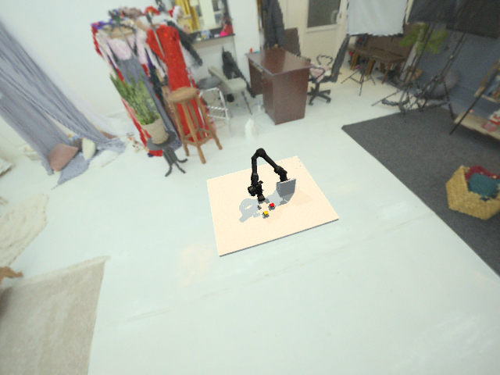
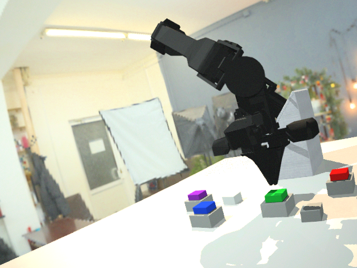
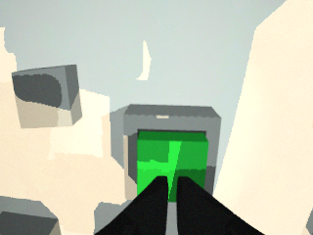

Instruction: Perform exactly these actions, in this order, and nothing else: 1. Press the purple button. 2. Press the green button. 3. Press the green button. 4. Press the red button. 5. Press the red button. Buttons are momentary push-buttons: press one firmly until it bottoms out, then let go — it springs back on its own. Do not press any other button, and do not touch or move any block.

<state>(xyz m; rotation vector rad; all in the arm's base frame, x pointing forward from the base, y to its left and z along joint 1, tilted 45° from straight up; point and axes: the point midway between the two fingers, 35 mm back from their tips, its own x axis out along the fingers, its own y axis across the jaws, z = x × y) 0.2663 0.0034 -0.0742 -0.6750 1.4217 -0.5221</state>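
Now: gripper tip 20 mm above the green button. From my gripper tip the other things lie so: blue button: 130 mm to the right, 50 mm ahead, 20 mm below; then red button: 100 mm behind, 90 mm to the left, 20 mm below; then yellow button: 160 mm to the left, 20 mm below, 20 mm behind.
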